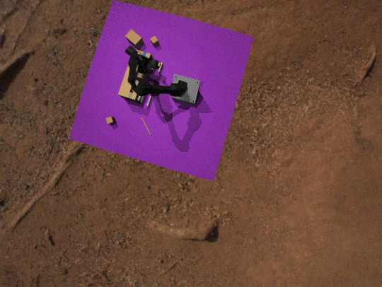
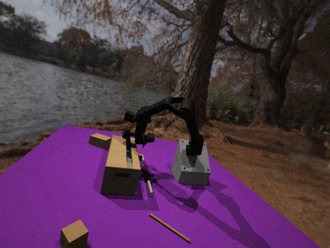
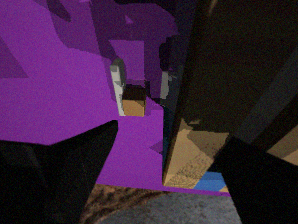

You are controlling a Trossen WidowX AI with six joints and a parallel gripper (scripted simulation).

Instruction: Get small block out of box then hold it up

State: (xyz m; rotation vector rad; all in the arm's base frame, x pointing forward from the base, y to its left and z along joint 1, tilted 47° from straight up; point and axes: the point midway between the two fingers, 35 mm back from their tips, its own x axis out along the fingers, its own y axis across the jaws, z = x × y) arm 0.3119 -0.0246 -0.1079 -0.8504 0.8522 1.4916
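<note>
Right now the tan block is 40 mm behind my gripper tip, 40 mm to the right of it and 90 mm below it. Also, from my gripper tip: thin wooden stick (110 mm behind, 480 mm to the left, 100 mm below).
</note>
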